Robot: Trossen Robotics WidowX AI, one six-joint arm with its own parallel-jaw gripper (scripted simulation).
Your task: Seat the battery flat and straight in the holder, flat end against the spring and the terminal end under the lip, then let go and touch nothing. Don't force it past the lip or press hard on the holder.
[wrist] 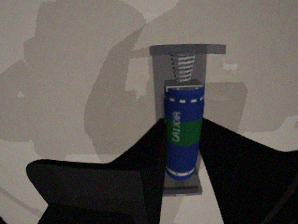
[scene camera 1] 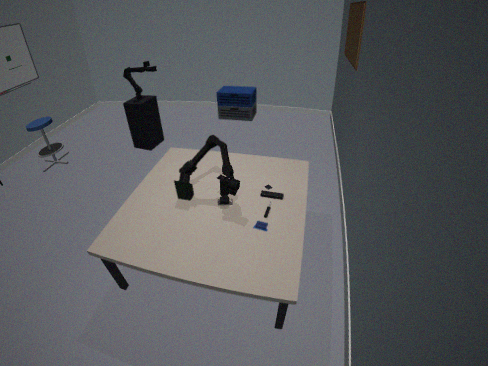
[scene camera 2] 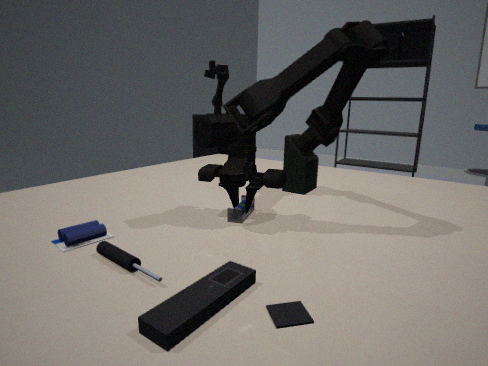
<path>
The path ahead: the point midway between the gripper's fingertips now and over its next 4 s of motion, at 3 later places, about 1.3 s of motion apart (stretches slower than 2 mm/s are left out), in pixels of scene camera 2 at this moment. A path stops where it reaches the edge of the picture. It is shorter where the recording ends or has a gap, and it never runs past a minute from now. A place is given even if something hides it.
My gripper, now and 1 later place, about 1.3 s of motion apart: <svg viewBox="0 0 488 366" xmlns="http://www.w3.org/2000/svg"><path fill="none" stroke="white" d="M241 212L244 193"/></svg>
</path>
